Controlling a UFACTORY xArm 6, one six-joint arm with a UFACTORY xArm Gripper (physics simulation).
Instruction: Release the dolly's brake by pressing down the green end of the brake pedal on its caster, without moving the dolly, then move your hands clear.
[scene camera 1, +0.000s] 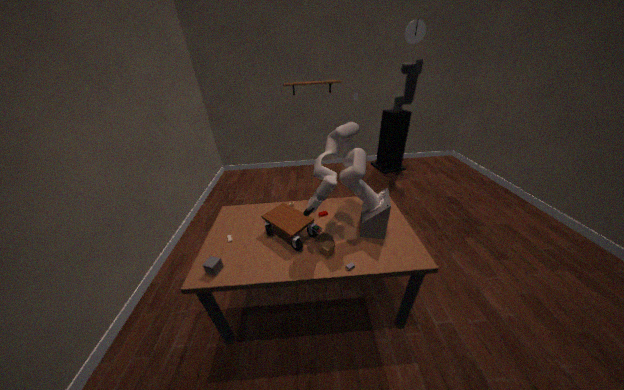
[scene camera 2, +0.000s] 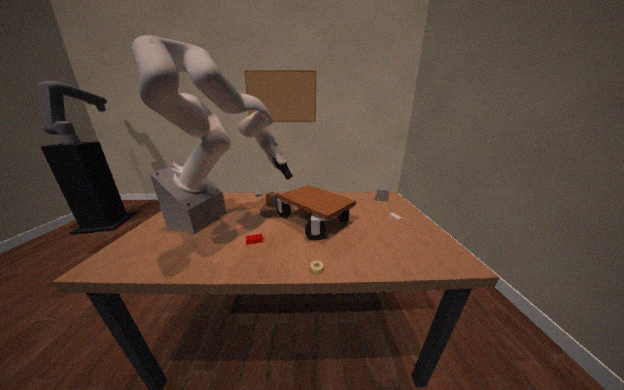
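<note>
Dolly (scene camera 2: 325, 205) visible.
</note>
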